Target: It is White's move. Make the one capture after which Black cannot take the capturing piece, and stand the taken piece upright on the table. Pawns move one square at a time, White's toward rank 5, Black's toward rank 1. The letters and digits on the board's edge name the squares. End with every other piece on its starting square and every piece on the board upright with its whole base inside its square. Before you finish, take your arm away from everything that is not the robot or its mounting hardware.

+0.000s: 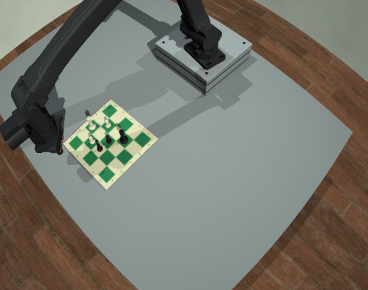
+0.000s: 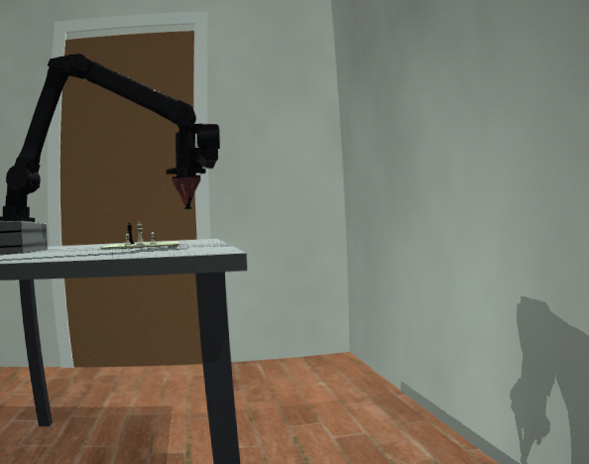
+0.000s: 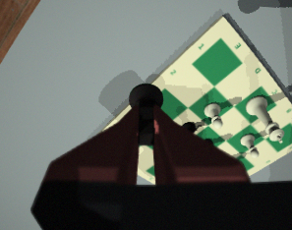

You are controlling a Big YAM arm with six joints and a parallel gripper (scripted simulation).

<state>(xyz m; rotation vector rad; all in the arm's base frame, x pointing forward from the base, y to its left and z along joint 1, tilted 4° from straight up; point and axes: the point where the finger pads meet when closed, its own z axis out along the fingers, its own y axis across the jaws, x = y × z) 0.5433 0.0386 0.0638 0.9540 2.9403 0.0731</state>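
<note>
My hand is 120 mm past the tall white piece, 70 mm to the left of it and 80 mm above it. The rest, counted from my hand: black piece: 10 mm below; green-and-cream chessboard: 140 mm behind, 10 mm to the left, 120 mm below.
</note>
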